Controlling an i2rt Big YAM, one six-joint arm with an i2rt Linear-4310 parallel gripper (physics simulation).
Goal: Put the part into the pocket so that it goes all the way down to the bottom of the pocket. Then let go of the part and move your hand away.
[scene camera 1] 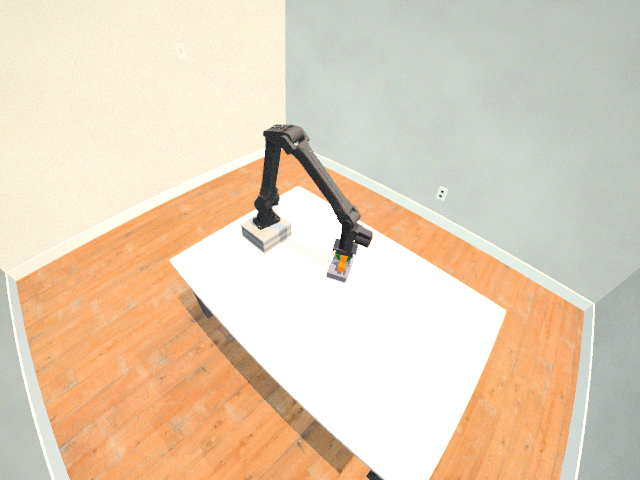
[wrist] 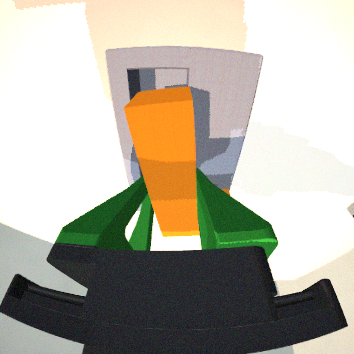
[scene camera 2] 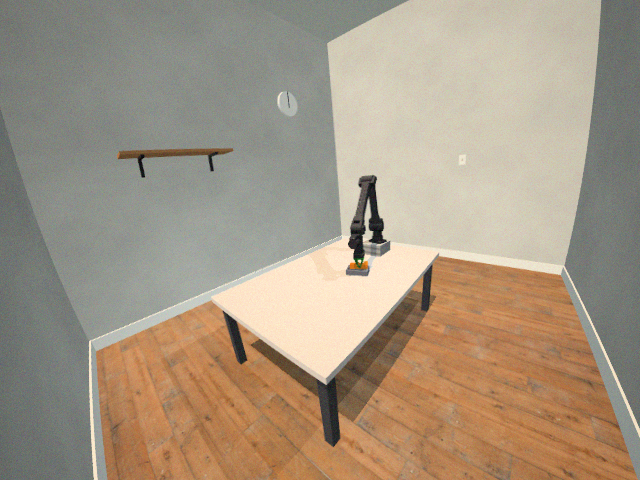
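Where they show: gripper, fingertip midpoint: (scene camera 1: pixel 343 260) (wrist: pixel 173 175) (scene camera 2: pixel 359 266); arm's base, link origin: (scene camera 1: pixel 266 220) (scene camera 2: pixel 377 241).
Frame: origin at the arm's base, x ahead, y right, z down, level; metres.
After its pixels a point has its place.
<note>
The orange part (scene camera 1: pixel 342 264) @[x 0.418, y -0.144, z 0.014 m] (scene camera 2: pixel 358 265) (wrist: pixel 167 135) @[x 0.417, y -0.139, z 0.014 m] is a long bar between the green fingers of my gripper (scene camera 1: pixel 343 257) @[x 0.391, y -0.174, z 0.037 m] (scene camera 2: pixel 359 263) @[x 0.391, y -0.174, z 0.037 m] (wrist: pixel 173 175) @[x 0.391, y -0.174, z 0.037 m], which is shut on it. A small orange piece also shows beyond the right finger in the wrist view. The part is over the grey block (scene camera 1: pixel 337 278) @[x 0.439, y -0.106, z 0.066 m] (scene camera 2: pixel 357 272) @[x 0.428, y -0.191, z 0.058 m] (wrist: pixel 232 75) @[x 0.402, y -0.098, z 0.046 m] and casts a shadow on its top. The far end of the rectangular pocket (wrist: pixel 147 79) @[x 0.442, y -0.136, z 0.077 m] shows past the bar's end, open and dark at its left wall. The rest of the pocket is hidden under the part, so its depth there cannot be told.
The block stands on the white table (scene camera 1: pixel 372 330) @[x 0.713, y -0.067, z 0.082 m] (scene camera 2: pixel 310 310) @[x 0.857, y -0.292, z 0.082 m]. The black arm's striped base box (scene camera 1: pixel 265 236) @[x 0.095, y 0.059, z -0.001 m] (scene camera 2: pixel 378 248) @[x 0.086, y -0.078, z 0.017 m] stands farther back on the table. A wooden shelf (scene camera 2: pixel 175 152) and a round clock (scene camera 2: pixel 287 103) are on the wall.
</note>
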